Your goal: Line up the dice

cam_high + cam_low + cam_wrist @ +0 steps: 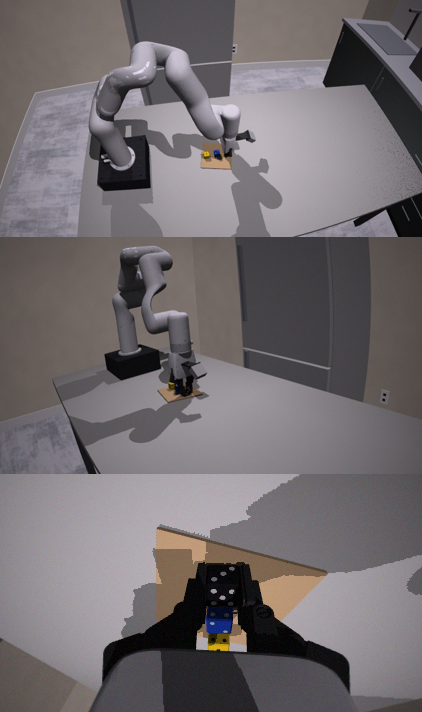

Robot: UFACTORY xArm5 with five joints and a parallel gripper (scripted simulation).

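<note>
The black die lies 1 cm below my hand. Round my hand: blue die (5 cm behind, 1 cm below); then mat (5 cm behind, 3 cm below); then yellow die (9 cm behind, 1 cm to the left, 1 cm below).
</note>
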